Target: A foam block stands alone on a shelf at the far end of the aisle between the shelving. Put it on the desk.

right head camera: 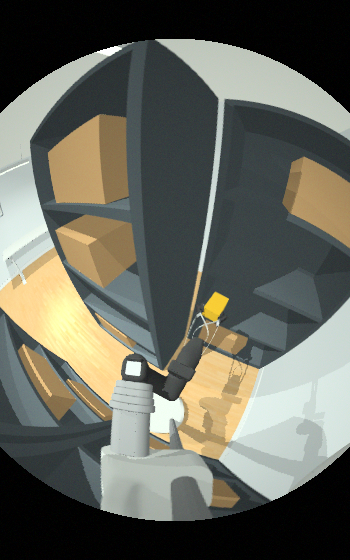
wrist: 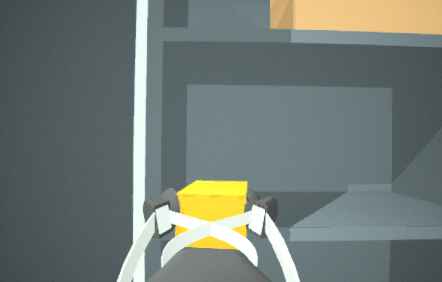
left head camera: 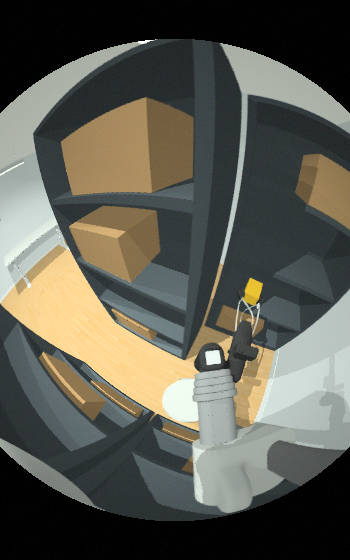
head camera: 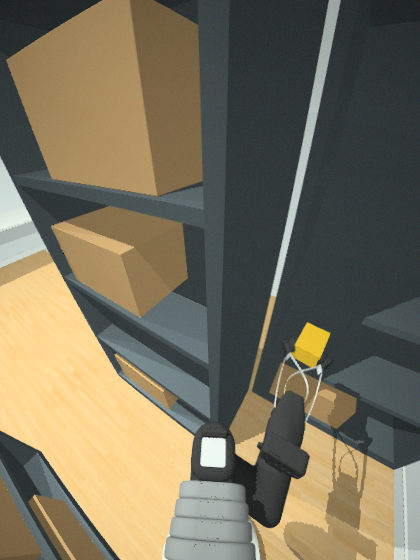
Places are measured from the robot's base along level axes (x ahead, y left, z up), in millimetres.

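Where they show: gripper, fingertip midpoint: (right head camera: 212, 307) (wrist: 208, 204) (left head camera: 250, 291) (head camera: 306, 345); robot's base, origin of the base link: (right head camera: 159, 409) (left head camera: 185, 399).
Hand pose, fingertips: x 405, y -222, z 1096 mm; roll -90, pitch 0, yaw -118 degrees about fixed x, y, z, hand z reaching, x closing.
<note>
Each offset is from my fingertips to the top centre of the thing. "spot": to the spot under its first point.
The yellow foam block {10 mm ahead, 15 mm right, 14 mm up} (head camera: 312, 340) (left head camera: 254, 289) (right head camera: 217, 302) (wrist: 215, 189) is between the two fingertips of my gripper (head camera: 307, 354) (left head camera: 249, 298) (right head camera: 212, 314) (wrist: 208, 204), which is shut on it. The block is held in the air in front of the far shelf unit, with both pads against its sides. A white table-like top with a thin leg, which may be the desk, shows partly at the far left edge in the left head view (left head camera: 32, 244) and the right head view (right head camera: 30, 245).
A tall dark shelf unit {spot: 7 mm ahead, 227 mm left, 257 mm up} (head camera: 215, 250) (left head camera: 204, 200) (right head camera: 137, 200) with cardboard boxes {332 mm ahead, 465 mm left, 595 mm up} (head camera: 100, 110) stands close left of the gripper. Another unit's shelf board {spot: 126 mm ahead, 489 mm right, 148 mm down} (wrist: 370, 233) is on the right. Low shelving with boxes {433 mm back, 1021 mm left, 320 mm down} (left head camera: 72, 385) runs along the lower left. A pale wall (left head camera: 310, 390) is at the right.
</note>
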